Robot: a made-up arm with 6 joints. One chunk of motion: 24 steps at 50 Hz.
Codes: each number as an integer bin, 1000 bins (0 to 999) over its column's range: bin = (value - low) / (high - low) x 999, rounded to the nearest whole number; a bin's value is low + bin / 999 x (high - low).
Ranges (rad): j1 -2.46..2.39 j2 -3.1..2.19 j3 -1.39..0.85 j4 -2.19..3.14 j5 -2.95..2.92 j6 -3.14..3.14
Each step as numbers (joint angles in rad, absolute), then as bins.
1 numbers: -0.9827 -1.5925 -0.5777 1.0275 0.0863 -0.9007
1 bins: 304 285 362 603 517 356
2 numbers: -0.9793 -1.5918 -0.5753 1.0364 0.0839 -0.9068
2 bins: 305 285 363 605 516 355
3 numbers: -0.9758 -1.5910 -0.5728 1.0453 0.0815 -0.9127
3 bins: 306 285 364 606 516 354
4 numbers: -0.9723 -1.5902 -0.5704 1.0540 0.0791 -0.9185
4 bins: 306 285 366 608 516 353
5 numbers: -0.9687 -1.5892 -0.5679 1.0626 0.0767 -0.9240
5 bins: 307 285 367 610 515 353
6 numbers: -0.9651 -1.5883 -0.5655 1.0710 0.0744 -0.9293
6 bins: 308 285 368 611 515 352
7 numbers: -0.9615 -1.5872 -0.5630 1.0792 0.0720 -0.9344
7 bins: 309 286 369 613 514 351
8 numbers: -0.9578 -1.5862 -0.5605 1.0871 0.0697 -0.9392
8 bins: 309 286 370 614 514 350
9 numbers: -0.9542 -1.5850 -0.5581 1.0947 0.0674 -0.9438
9 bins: 310 286 371 616 514 349
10 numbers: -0.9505 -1.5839 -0.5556 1.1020 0.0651 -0.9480
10 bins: 311 286 372 617 513 349
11 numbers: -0.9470 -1.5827 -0.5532 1.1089 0.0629 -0.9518
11 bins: 312 287 373 618 513 348
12 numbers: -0.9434 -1.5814 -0.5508 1.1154 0.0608 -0.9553
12 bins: 312 287 374 620 512 348
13 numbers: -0.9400 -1.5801 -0.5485 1.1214 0.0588 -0.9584
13 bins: 313 287 375 621 512 347
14 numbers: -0.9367 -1.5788 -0.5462 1.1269 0.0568 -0.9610
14 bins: 314 287 376 622 512 347
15 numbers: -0.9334 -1.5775 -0.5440 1.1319 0.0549 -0.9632
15 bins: 314 288 377 623 511 346
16 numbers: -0.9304 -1.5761 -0.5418 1.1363 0.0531 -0.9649
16 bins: 315 288 378 623 511 346
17 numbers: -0.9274 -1.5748 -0.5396 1.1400 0.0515 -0.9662
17 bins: 316 288 379 624 511 346
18 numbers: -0.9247 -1.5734 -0.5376 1.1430 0.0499 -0.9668
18 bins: 316 288 380 625 511 346
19 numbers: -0.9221 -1.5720 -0.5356 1.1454 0.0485 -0.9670
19 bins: 317 289 381 625 510 346
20 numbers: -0.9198 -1.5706 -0.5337 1.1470 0.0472 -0.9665
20 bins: 317 289 382 625 510 346
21 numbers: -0.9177 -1.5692 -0.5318 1.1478 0.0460 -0.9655
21 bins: 318 289 383 626 510 346
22 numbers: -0.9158 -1.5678 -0.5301 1.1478 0.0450 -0.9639
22 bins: 318 289 384 626 510 346
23 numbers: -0.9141 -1.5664 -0.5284 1.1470 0.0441 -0.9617
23 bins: 318 290 384 625 510 347
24 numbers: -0.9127 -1.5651 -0.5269 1.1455 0.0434 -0.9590
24 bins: 319 290 385 625 509 347
